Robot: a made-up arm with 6 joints. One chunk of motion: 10 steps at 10 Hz.
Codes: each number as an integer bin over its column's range. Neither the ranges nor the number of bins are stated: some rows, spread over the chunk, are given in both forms.
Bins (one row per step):
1: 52 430 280 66 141 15
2: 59 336 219 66 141 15
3: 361 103 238 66 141 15
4: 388 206 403 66 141 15
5: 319 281 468 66 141 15
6: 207 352 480 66 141 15
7: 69 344 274 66 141 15
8: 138 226 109 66 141 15
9: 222 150 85 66 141 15
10: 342 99 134 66 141 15
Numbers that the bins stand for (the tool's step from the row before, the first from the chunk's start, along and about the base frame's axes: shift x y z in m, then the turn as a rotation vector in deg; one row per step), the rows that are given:
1: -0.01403 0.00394 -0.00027 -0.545 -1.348 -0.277
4: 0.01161 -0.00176 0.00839 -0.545 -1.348 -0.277
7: -0.01273 0.00175 -0.00070 -0.545 -1.348 -0.277
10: 0.00810 -0.00448 -0.01056 -0.545 -1.348 -0.277
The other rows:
2: -0.01350 0.00155 -0.00457 -0.545 -1.348 -0.277
3: 0.00955 -0.00438 -0.00323 -0.545 -1.348 -0.277
5: 0.00635 0.00015 0.01297 -0.545 -1.348 -0.277
6: -0.00220 0.00195 0.01382 -0.545 -1.348 -0.277
8: -0.00747 -0.00125 -0.01232 -0.545 -1.348 -0.277
9: -0.00106 -0.00318 -0.01401 -0.545 -1.348 -0.277

